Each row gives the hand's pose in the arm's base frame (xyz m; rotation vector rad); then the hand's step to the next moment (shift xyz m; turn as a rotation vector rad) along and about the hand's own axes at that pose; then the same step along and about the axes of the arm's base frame.
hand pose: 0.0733 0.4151 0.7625 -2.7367 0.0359 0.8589
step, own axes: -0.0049 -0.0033 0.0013 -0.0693 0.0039 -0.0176
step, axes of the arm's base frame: -0.0044 0.0032 0.0026 -0.0477 -0.0124 0.0520
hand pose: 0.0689 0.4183 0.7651 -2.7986 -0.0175 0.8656
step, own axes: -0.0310 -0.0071 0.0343 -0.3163 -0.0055 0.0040
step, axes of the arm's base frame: -0.0445 0.0114 -0.0089 -0.2636 -0.0171 0.1741
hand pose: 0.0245 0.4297 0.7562 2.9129 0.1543 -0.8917
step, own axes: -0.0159 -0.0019 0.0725 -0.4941 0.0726 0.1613
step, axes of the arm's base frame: -0.0534 -0.0077 -0.0510 -0.4875 -0.1252 0.1487
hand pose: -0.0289 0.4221 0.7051 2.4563 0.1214 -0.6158
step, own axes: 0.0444 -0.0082 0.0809 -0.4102 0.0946 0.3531
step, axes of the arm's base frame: 0.0051 -0.0421 -0.0824 -0.4851 -0.2577 -0.0149
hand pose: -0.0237 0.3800 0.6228 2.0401 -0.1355 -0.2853
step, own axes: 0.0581 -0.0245 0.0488 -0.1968 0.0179 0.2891
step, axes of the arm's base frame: 0.0428 -0.0430 -0.0517 -0.2644 -0.2133 -0.0848
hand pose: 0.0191 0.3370 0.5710 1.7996 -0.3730 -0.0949
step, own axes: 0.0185 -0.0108 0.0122 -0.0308 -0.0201 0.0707
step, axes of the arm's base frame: 0.0165 -0.0146 -0.0111 -0.0434 -0.0521 -0.0418
